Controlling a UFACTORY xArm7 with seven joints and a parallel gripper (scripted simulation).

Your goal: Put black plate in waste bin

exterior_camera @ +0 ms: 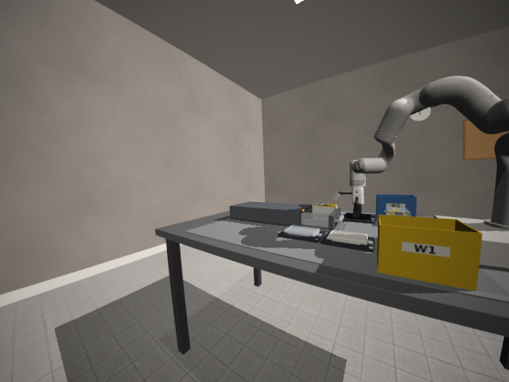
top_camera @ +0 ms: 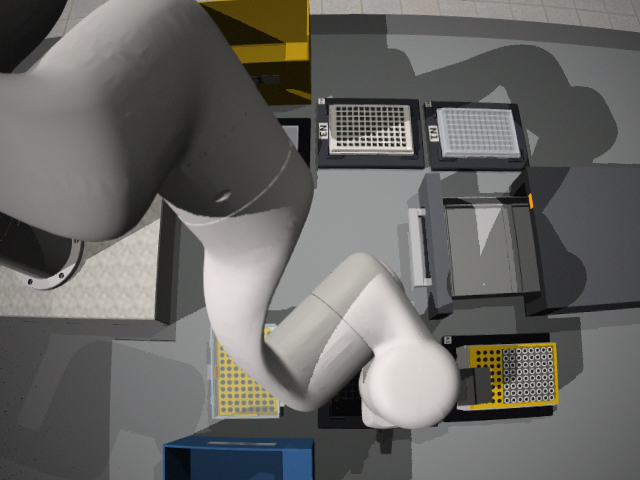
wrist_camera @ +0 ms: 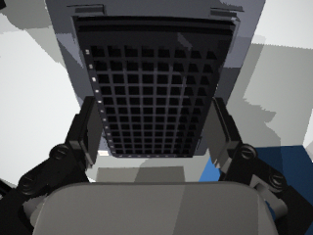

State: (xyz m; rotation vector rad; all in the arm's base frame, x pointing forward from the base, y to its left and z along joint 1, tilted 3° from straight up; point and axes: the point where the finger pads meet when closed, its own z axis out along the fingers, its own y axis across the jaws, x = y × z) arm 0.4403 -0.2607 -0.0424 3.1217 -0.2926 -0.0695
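My hand is 1 cm above the black plate. Round my hand: work nest N4: 3 cm below; then blue bin: 20 cm behind, 11 cm to the right, 1 cm above; then yellow tip rack: 16 cm ahead, 3 cm to the right, 2 cm above.
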